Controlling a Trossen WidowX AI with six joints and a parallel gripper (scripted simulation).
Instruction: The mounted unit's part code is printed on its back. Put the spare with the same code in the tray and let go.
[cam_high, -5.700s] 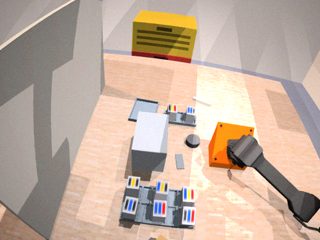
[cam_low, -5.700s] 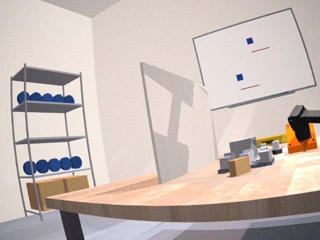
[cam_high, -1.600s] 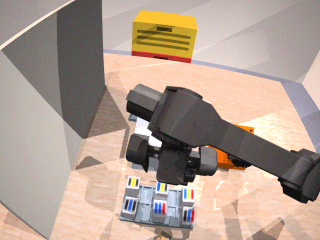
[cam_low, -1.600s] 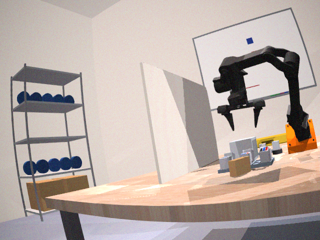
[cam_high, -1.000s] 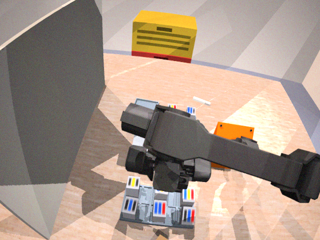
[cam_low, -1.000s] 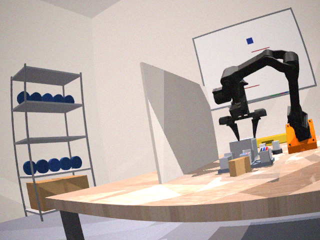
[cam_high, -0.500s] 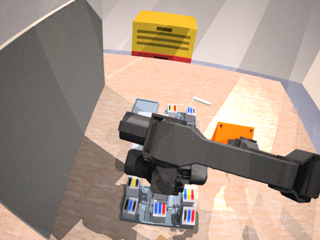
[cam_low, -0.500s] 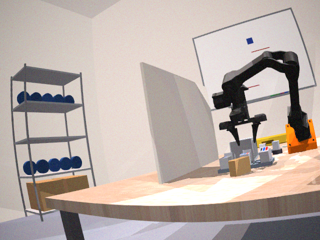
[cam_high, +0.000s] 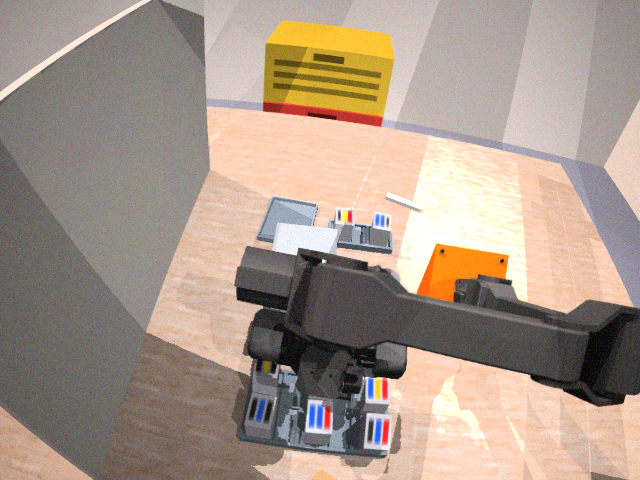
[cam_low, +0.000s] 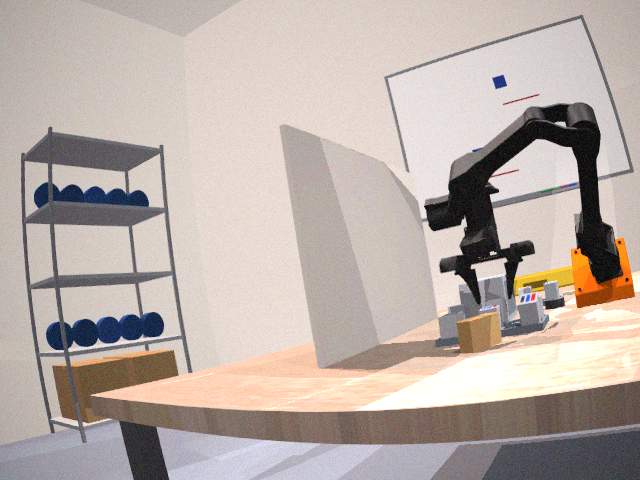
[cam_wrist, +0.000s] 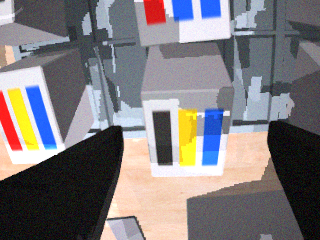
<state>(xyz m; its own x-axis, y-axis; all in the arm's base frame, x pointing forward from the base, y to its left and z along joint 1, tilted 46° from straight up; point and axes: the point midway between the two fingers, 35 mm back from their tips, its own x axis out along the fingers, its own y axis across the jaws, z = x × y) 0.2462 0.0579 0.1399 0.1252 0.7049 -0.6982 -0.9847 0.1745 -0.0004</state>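
My gripper tip is now 10 mm above the grey spare block. Also, from my gripper tip: grey mounted unit (160 mm to the right, 30 mm ahead, 10 mm below); then red-yellow-blue spare (80 mm behind, 20 mm to the left, 20 mm below); then cardboard block (170 mm to the left, 30 mm below, 10 mm ahead).
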